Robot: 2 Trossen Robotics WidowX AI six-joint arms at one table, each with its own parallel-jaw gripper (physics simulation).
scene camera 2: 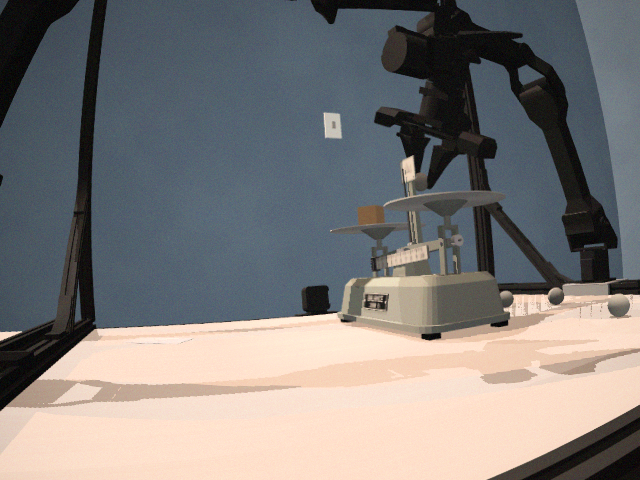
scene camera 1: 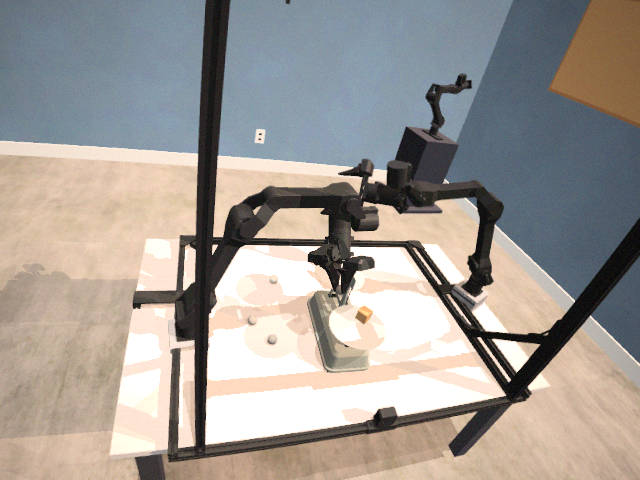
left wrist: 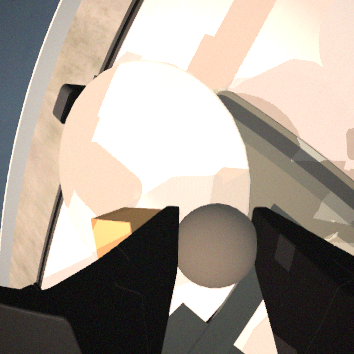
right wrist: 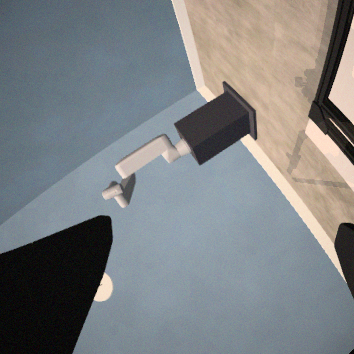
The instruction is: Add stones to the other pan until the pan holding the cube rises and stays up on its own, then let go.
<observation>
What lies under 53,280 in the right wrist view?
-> The right gripper.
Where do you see a grey balance scale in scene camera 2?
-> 414,300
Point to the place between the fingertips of the left gripper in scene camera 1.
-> At 339,292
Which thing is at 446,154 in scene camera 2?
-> The left gripper.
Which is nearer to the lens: the grey balance scale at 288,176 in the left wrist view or the orange cube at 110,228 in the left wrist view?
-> The orange cube.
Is the right gripper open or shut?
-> Open.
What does the right gripper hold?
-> Nothing.
</observation>
